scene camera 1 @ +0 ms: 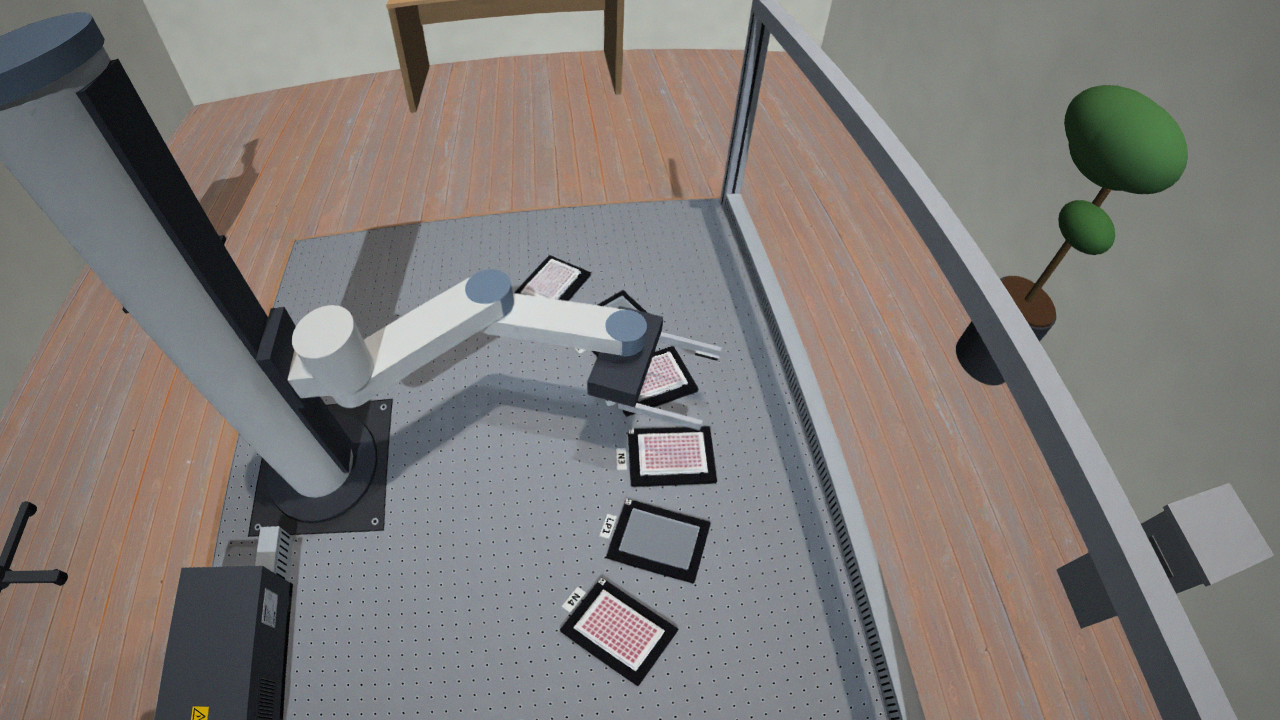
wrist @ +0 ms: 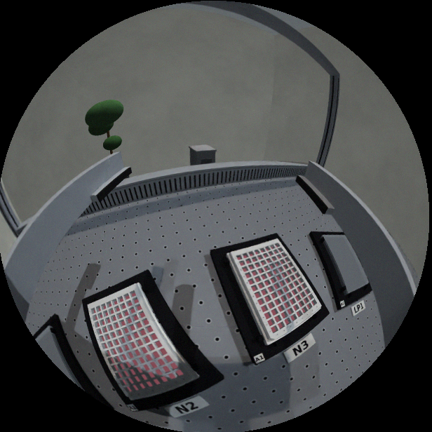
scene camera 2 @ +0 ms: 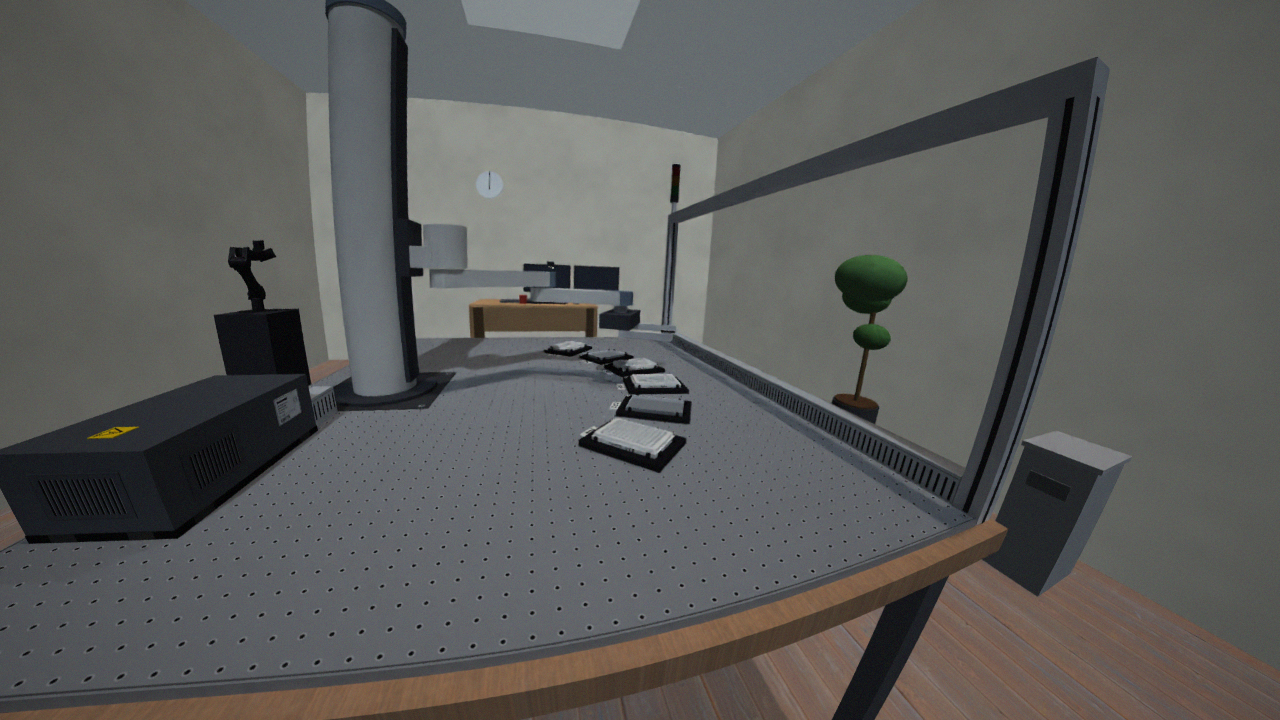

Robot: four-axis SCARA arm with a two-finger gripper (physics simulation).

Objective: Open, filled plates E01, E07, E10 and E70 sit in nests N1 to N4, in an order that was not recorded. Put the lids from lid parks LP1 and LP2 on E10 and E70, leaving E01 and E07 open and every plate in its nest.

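Places are measured from the arm's base along level axes (x back, y right, z up), in centimetres.
Where they show: gripper, between the fingertips: (scene camera 1: 711, 387) (scene camera 2: 674, 333); arm's base, origin of its link: (scene camera 1: 323, 468) (scene camera 2: 387, 393).
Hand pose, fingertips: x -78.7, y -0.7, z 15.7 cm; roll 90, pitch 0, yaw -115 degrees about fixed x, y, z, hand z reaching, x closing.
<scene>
Each offset is from my fingertips to the top centre of the thing. "spot": to the spot under its first point. Level surfaces: height alone.
My gripper (scene camera 1: 708, 387) (wrist: 213, 157) is open and empty, raised above the table near nest N2. An open plate with red wells @[dx +8.3, dy -12.2, dz -11.8 cm] (scene camera 1: 664, 374) (wrist: 135, 340) sits in N2, partly under the gripper in scene camera 1. Another open plate @[dx +7.1, dy +5.9, dz -11.8 cm] (scene camera 1: 672, 453) (wrist: 275, 287) sits in N3, and a third @[dx +21.9, dy +38.4, dz -11.8 cm] (scene camera 1: 619, 629) (scene camera 2: 633, 437) in N4. The far plate @[dx +27.3, dy -41.8, dz -11.8 cm] (scene camera 1: 552, 277) (scene camera 2: 569, 345) sits in the farthest nest, whose label is hidden. A grey lid @[dx +12.4, dy +22.7, dz -12.6 cm] (scene camera 1: 660, 539) (wrist: 346, 262) lies in LP1. The other grey lid @[dx +14.4, dy -28.6, dz -12.6 cm] (scene camera 1: 623, 302) (wrist: 55, 350) is partly hidden by the arm. No plate name is readable.
The arm column (scene camera 1: 205, 268) (scene camera 2: 371, 197) stands left of the arc of nests. A dark controller box (scene camera 1: 223, 635) (scene camera 2: 161, 447) is at the near left. A slotted rail @[spot: dx -21.6, dy +2.5, dz -12.8 cm] (scene camera 1: 805, 420) (wrist: 200, 177) and tall frame run along the right edge of the perforated table @[dz -14.4 cm] (scene camera 1: 429, 582) (scene camera 2: 501, 537).
</scene>
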